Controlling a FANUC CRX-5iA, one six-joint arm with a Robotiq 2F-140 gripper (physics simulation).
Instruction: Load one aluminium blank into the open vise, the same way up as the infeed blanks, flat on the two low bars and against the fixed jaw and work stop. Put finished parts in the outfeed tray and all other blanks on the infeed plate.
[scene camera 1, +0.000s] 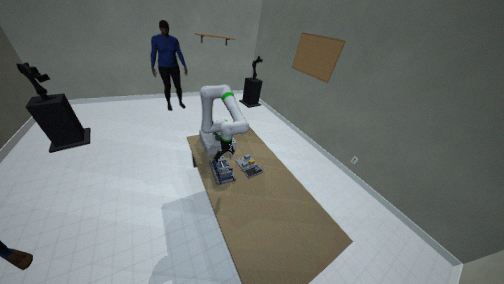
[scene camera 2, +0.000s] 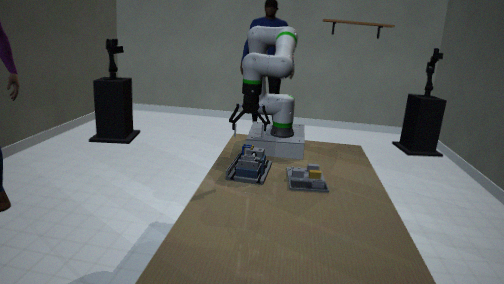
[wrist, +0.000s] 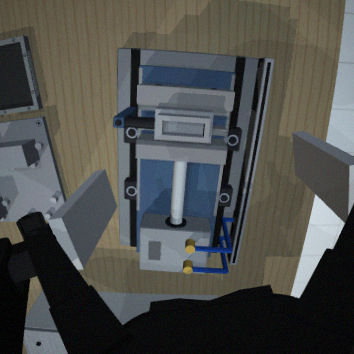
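Seen in the pictures: gripper, fingertip midpoint: (scene camera 1: 224, 161) (scene camera 2: 248, 137) (wrist: 199, 171); arm's base, origin of the base link: (scene camera 2: 282, 133).
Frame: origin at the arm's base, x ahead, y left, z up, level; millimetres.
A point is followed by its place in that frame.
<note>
The vise (wrist: 180, 150) {z -13, x 426, y -212 mm} (scene camera 2: 250, 172) {z -60, x 515, y -214 mm} (scene camera 1: 225, 174) {z -31, x 489, y -238 mm} stands on the table. A light grey block with a rectangular pocket in its top (wrist: 159, 125) {z 6, x 460, y -197 mm} lies between the jaws, beside the work stop's dark rod. Whether it is flat on the bars or touches the fixed jaw (wrist: 185, 95) I cannot tell. My gripper (wrist: 199, 171) {z 99, x 442, y -231 mm} (scene camera 2: 249, 131) {z 99, x 442, y -231 mm} is wide open and empty above the vise. The infeed plate (wrist: 42, 175) {z -101, x 395, y 14 mm} holds grey blocks (scene camera 2: 298, 173) {z -78, x 458, y 36 mm} (wrist: 12, 154) {z -65, x 444, y 24 mm} and a yellow block (scene camera 2: 315, 174) {z -77, x 466, y 123 mm} (scene camera 1: 252, 162) {z -75, x 466, y 122 mm}. The outfeed tray (wrist: 31, 75) {z -99, x 542, y -22 mm} (scene camera 2: 307, 190) {z -104, x 604, y 58 mm} is in front of it, with a grey piece (scene camera 2: 317, 183) {z -81, x 569, y 112 mm} at its right.
Blue hoses (wrist: 210, 249) {z 1, x 299, y -229 mm} and brass fittings are on the vise's cylinder end. A long rail (wrist: 254, 160) {z -59, x 384, y -302 mm} runs along the vise's side. The robot base (scene camera 2: 275, 145) {z -37, x 133, y -53 mm} stands behind the vise. A person in blue (scene camera 1: 165, 50) and two black pedestals (scene camera 2: 113, 107) (scene camera 2: 424, 122) stand beyond the table.
</note>
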